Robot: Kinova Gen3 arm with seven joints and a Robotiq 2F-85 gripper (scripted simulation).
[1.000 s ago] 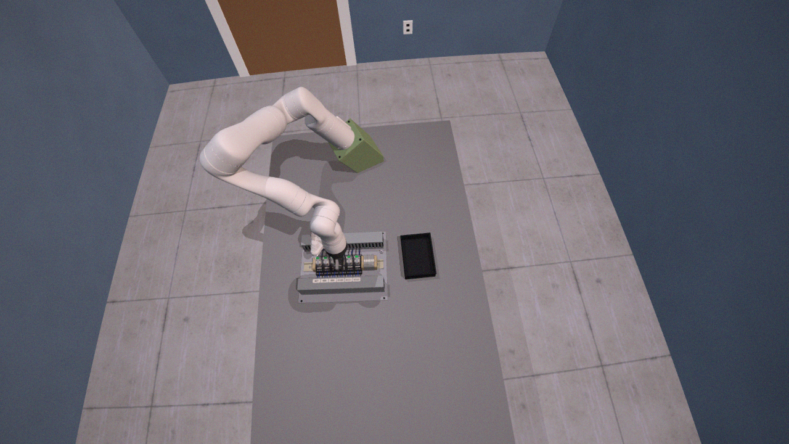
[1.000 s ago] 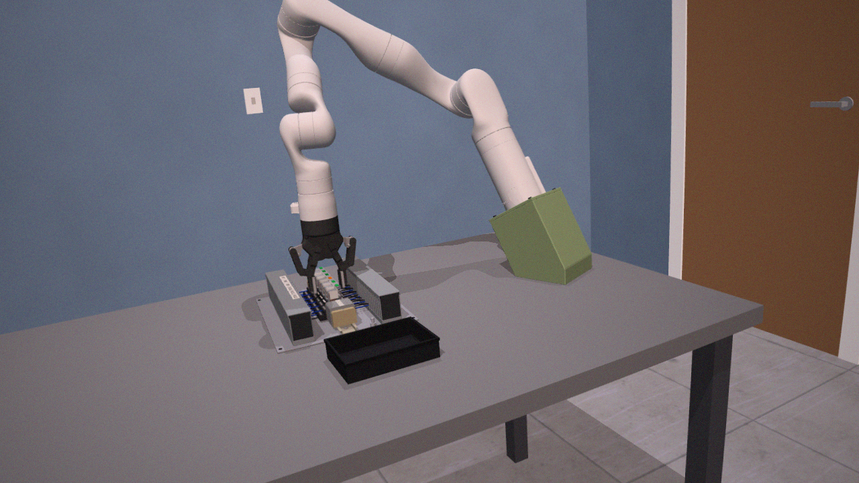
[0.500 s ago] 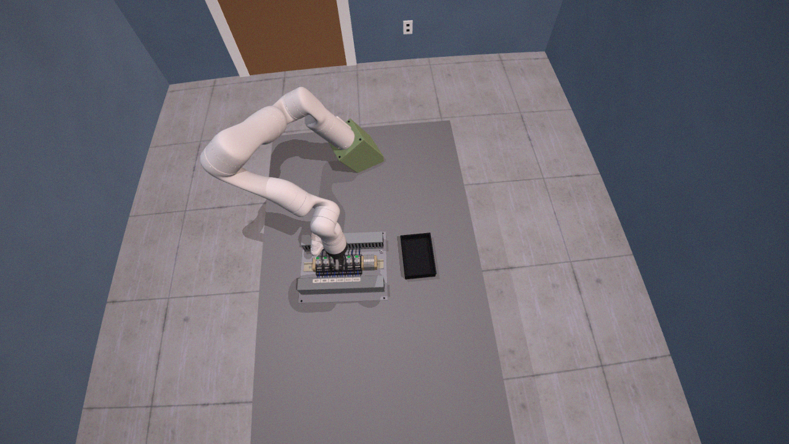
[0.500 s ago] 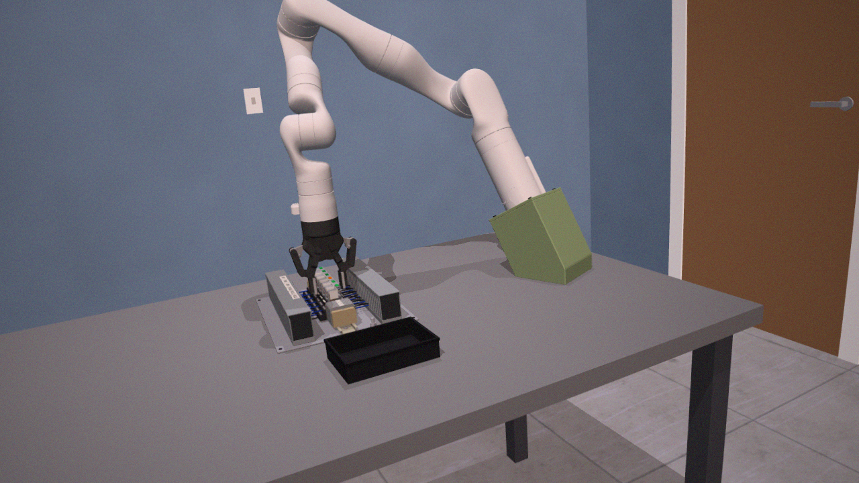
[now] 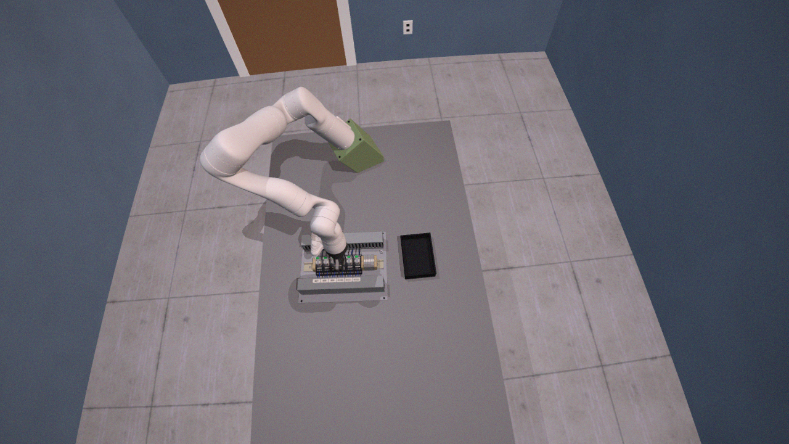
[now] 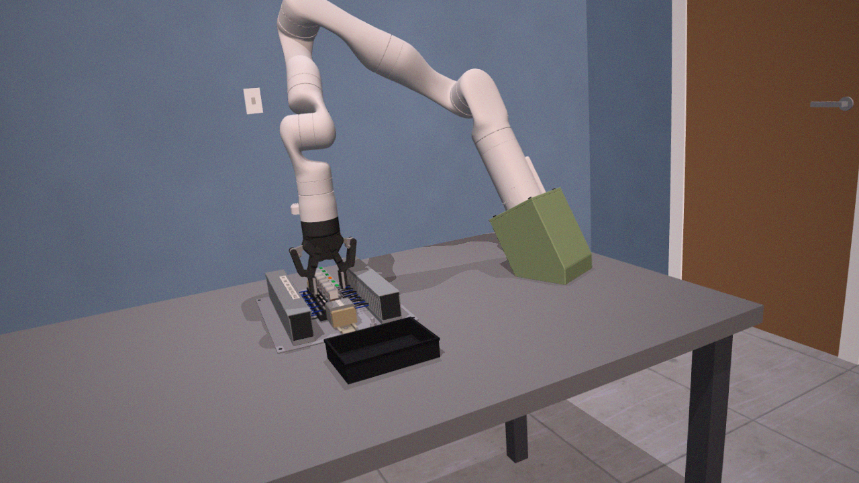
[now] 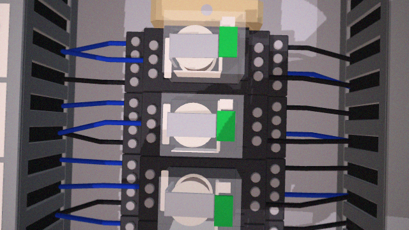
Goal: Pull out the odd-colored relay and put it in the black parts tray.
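My gripper is now 10 mm above the relay. Round my hand: black parts tray: 280 mm to the left, 40 mm below, 10 mm behind; relay panel: 20 mm below.
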